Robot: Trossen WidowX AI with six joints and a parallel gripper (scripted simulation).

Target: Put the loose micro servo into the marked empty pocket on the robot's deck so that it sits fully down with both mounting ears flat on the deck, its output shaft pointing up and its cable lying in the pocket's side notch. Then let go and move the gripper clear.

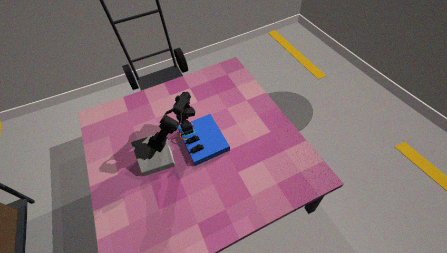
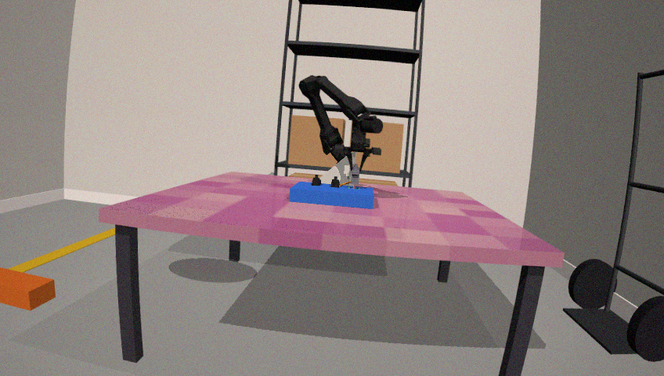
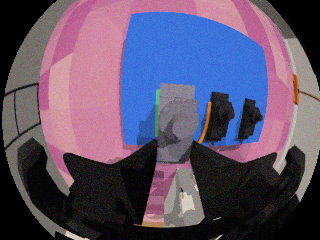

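Right now my gripper tip is 5 cm short of the green marking, 1 cm to the right of it and 6 cm above it. The rest, counted from my gripper tip: blue deck 13 cm ahead, 6 cm to the right, 9 cm below.
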